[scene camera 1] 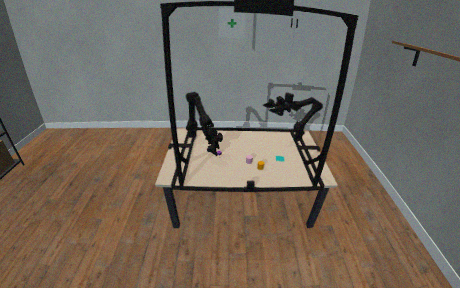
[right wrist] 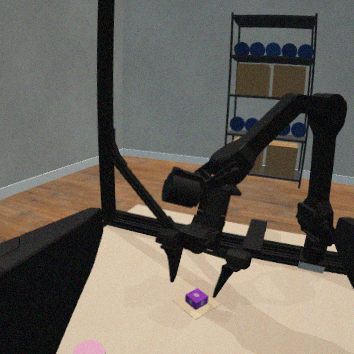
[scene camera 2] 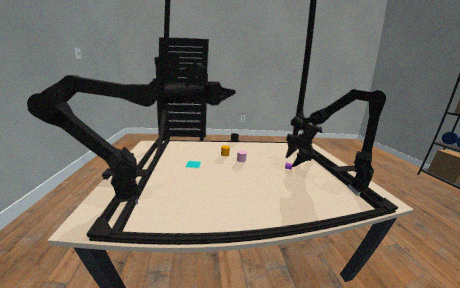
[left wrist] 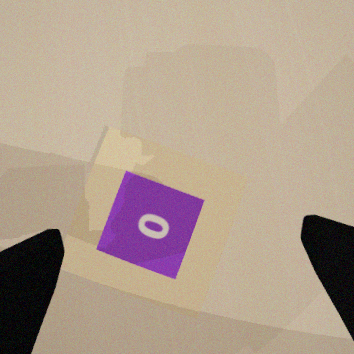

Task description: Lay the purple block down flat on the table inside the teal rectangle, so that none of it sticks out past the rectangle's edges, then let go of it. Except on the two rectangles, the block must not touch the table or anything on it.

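Where they show: left gripper, fingertip midpoint: (scene camera 1: 218, 152) (right wrist: 191, 289) (scene camera 2: 289, 162) (left wrist: 183, 235); right gripper, fingertip midpoint: (scene camera 1: 265, 107) (right wrist: 222, 225) (scene camera 2: 228, 90); left arm's base, origin of the base link: (scene camera 1: 192, 135) (right wrist: 312, 257) (scene camera 2: 359, 187); right arm's base, origin of the base link: (scene camera 1: 297, 138) (scene camera 2: 127, 195).
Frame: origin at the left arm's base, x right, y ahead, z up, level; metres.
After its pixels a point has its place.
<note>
The purple block (scene camera 1: 219, 153) {x 0.221, y 0.261, z -0.004 m} (scene camera 2: 288, 166) {x 0.197, y 0.263, z -0.004 m} (left wrist: 151, 225) {x 0.210, y 0.255, z 0.000 m} (right wrist: 197, 298) {x 0.203, y 0.265, z 0.000 m}, marked with a white 0, lies flat on a pale tan rectangle (left wrist: 214, 197) {x 0.238, y 0.265, z -0.018 m} (right wrist: 198, 312) {x 0.193, y 0.281, z -0.018 m} on the table's left part in scene camera 1. My left gripper (scene camera 1: 215, 153) {x 0.222, y 0.251, z 0.007 m} (scene camera 2: 291, 160) {x 0.222, y 0.251, z 0.007 m} (left wrist: 183, 235) {x 0.222, y 0.251, z 0.007 m} (right wrist: 191, 289) {x 0.222, y 0.251, z 0.007 m} is open and hangs just above the block, one finger on each side, not touching it. The teal rectangle (scene camera 1: 280, 158) {x 0.213, y 0.717, z -0.018 m} (scene camera 2: 193, 164) {x 0.211, y 0.714, z -0.018 m} lies far off on the other side of the table. My right gripper (scene camera 1: 266, 104) {x 0.081, y 0.578, z 0.325 m} (scene camera 2: 233, 92) {x 0.081, y 0.578, z 0.325 m} is open and empty, high above the table.
A pink cylinder (scene camera 1: 249, 159) {x 0.301, y 0.484, z 0.019 m} (scene camera 2: 241, 156) {x 0.257, y 0.487, z 0.013 m} (right wrist: 89, 347) {x 0.283, y 0.476, z 0.027 m} and an orange cylinder (scene camera 1: 260, 165) {x 0.363, y 0.560, z 0.020 m} (scene camera 2: 225, 150) {x 0.319, y 0.564, z 0.015 m} stand between the block and the teal rectangle. A black frame (scene camera 1: 169, 71) {x 0.603, y 0.080, z 0.705 m} surrounds the table. A small black box (scene camera 1: 250, 184) {x 0.569, y 0.497, z 0.027 m} (scene camera 2: 234, 137) {x 0.542, y 0.501, z 0.014 m} sits on the front rail.
</note>
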